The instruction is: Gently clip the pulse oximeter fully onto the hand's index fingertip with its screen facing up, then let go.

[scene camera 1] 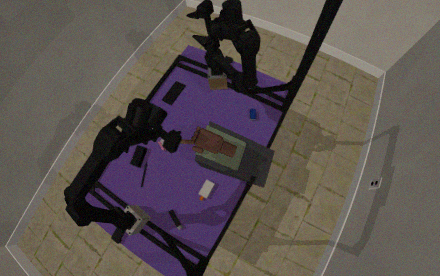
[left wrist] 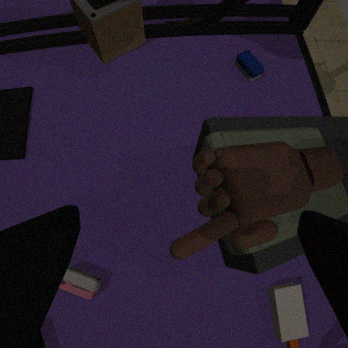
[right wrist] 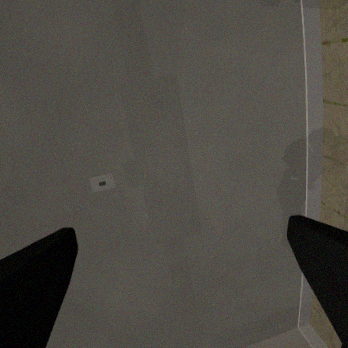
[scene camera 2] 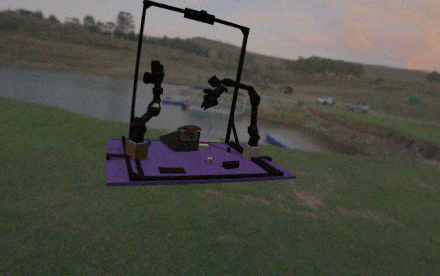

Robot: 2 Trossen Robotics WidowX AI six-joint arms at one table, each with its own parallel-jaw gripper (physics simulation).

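Pixels of known places: left gripper, fingertip midpoint: (scene camera 1: 171, 125) (left wrist: 191, 219) (scene camera 2: 202, 108); right gripper, fingertip midpoint: (scene camera 1: 189, 26) (right wrist: 183, 232) (scene camera 2: 160, 82); left arm's base at its link origin: (scene camera 1: 128, 220) (scene camera 2: 252, 145); right arm's base at its link origin: (scene camera 1: 217, 70) (scene camera 2: 137, 141).
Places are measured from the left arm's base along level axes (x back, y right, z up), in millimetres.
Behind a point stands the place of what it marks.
Note:
The brown hand (scene camera 1: 210, 141) @[x -509, y 104, z 83 mm] (scene camera 2: 190, 128) @[x -504, y 24, z 83 mm] (left wrist: 265, 175) @[x -508, y 90, z 88 mm] rests on a pale green pad, its index finger (scene camera 1: 187, 142) (left wrist: 205, 236) stretched out and bare. A small white-and-pink block (scene camera 1: 161, 145) @[x -372, y -139, z -75 mm] (scene camera 2: 209, 160) @[x -388, y -165, z -82 mm] (left wrist: 82, 283) @[x -381, y -130, z -74 mm] and a small blue-and-white block (scene camera 1: 253, 114) @[x -786, y 154, z -73 mm] (left wrist: 249, 65) @[x -778, y 144, z -73 mm] lie on the purple table; I cannot tell which is the pulse oximeter, and no screen is readable. My left gripper (scene camera 1: 174, 142) (left wrist: 191, 219) @[x -446, y 0, z 239 mm] is open and empty, above the table near the index fingertip. My right gripper (scene camera 1: 192, 26) @[x -762, y -144, z 381 mm] (right wrist: 183, 232) @[x -762, y -144, z 381 mm] is open and empty, raised beyond the table's far end, facing the wall.
The dark wedge stand (scene camera 1: 257, 165) @[x -568, y 319, z -55 mm] (left wrist: 240, 265) @[x -416, y 86, z -2 mm] carries the pad. A white box with an orange end (scene camera 1: 206, 188) @[x -340, y 185, z -77 mm] (left wrist: 291, 312) @[x -339, y 186, z -77 mm], a dark flat slab (scene camera 1: 174, 93) @[x -654, y -302, z -97 mm] (scene camera 2: 171, 170) @[x -661, y -324, z -97 mm] (left wrist: 14, 122) @[x -653, y -299, z -97 mm], a black block (scene camera 1: 138, 156) @[x -250, y -203, z -72 mm] (scene camera 2: 230, 164) @[x -264, y -239, z -75 mm] and a thin black stick (scene camera 1: 144, 174) @[x -196, y -124, z -99 mm] lie on the table. Black frame bars edge it.

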